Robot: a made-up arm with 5 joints. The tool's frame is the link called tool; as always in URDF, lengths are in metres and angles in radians. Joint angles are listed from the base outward.
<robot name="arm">
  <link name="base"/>
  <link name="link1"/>
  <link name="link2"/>
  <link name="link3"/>
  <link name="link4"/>
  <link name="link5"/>
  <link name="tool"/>
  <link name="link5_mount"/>
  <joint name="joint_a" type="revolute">
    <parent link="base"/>
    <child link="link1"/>
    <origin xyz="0.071 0.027 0.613" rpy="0 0 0"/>
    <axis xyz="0 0 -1"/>
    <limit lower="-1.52" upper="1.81"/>
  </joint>
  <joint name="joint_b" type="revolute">
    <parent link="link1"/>
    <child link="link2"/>
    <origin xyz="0.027 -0.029 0.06" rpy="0 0 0"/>
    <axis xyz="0 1 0"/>
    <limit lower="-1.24" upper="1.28"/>
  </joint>
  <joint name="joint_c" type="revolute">
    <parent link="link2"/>
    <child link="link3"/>
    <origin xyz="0.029 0.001 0.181" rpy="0 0 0"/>
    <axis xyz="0 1 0"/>
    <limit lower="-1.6" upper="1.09"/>
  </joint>
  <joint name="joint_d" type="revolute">
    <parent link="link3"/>
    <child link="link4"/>
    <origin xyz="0.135 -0.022 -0.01" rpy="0 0 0"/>
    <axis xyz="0 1 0"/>
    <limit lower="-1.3" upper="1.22"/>
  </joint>
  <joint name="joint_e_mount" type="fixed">
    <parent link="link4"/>
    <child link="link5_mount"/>
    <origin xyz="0.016 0.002 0.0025" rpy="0 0 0"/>
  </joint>
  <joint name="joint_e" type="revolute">
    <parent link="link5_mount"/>
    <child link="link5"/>
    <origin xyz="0.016 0.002 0.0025" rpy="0 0 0"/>
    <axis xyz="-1 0 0"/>
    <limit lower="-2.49" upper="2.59"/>
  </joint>
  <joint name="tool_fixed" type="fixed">
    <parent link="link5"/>
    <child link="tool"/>
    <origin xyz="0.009 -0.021 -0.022" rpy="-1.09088 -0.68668 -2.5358"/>
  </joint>
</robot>
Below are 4 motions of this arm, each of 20 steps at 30 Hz.
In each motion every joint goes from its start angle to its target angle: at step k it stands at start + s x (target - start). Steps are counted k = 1, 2, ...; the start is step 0. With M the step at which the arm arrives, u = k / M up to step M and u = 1 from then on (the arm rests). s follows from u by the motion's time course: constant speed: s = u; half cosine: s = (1 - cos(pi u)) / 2; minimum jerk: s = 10 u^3 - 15 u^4 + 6 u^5.
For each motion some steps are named. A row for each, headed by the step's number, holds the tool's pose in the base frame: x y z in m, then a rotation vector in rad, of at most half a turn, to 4 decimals.
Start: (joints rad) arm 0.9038 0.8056 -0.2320 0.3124 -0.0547
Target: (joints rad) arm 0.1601 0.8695 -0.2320 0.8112 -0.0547
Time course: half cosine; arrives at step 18
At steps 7, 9, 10, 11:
7: 0.2598 -0.2025 0.6457 1.6213 -1.6578 1.1092
9: 0.2838 -0.1746 0.6427 1.8032 -1.5645 1.0544
10: 0.2945 -0.1595 0.6414 1.8910 -1.5084 1.0238
11: 0.3038 -0.1443 0.6401 1.9728 -1.4488 0.9926

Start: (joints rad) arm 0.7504 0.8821 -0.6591 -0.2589 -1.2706
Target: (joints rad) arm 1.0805 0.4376 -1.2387 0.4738 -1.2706
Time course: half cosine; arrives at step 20
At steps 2, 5, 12, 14, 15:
2: 0.3083 -0.2408 0.7112 0.0751 2.4165 -1.5321
5: 0.2965 -0.2493 0.7376 0.1380 2.3897 -1.5687
12: 0.2288 -0.2563 0.8447 0.3885 2.2606 -1.7271
14: 0.2069 -0.2494 0.8714 0.4536 2.2204 -1.7721
15: 0.1973 -0.2452 0.8823 0.4810 2.2026 -1.7916

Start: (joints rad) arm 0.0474 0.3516 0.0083 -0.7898 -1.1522
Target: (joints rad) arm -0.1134 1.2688 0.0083 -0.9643 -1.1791
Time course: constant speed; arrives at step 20
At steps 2, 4, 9, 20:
2: 0.3642 -0.0166 0.7488 -0.5313 1.7758 -1.3422
4: 0.3709 -0.0119 0.7248 -0.5994 1.8297 -1.3221
9: 0.3776 0.0005 0.6632 -0.7750 1.9578 -1.2688
20: 0.3430 0.0241 0.5327 -1.1871 2.2044 -1.1392

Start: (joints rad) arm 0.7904 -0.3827 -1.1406 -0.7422 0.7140
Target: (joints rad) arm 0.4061 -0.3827 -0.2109 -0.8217 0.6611
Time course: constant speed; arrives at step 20
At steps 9, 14, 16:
9: 0.0611 -0.0594 1.0064 -1.3396 0.1219 2.2830
14: 0.0987 -0.0767 0.9894 -1.1074 -0.0199 2.4605
16: 0.1135 -0.0812 0.9805 -1.0075 -0.0718 2.5270

